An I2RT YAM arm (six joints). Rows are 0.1 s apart.
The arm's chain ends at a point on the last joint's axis. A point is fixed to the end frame.
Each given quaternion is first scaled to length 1.
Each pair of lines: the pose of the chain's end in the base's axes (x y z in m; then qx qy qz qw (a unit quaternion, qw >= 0)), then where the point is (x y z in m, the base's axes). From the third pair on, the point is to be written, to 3 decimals.
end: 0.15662, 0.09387, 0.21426, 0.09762, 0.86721, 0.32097, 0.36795
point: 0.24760 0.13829 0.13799
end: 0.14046, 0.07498, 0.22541, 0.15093, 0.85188, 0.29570, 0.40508
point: 0.23939 0.10613 0.15254
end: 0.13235, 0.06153, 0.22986, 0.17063, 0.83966, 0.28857, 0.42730
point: 0.235 0.087 0.161
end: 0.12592, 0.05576, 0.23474, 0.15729, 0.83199, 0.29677, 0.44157
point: 0.231 0.084 0.170
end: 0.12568, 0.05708, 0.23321, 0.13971, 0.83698, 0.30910, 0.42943
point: 0.229 0.090 0.167
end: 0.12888, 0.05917, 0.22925, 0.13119, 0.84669, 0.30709, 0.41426
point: 0.229 0.094 0.160
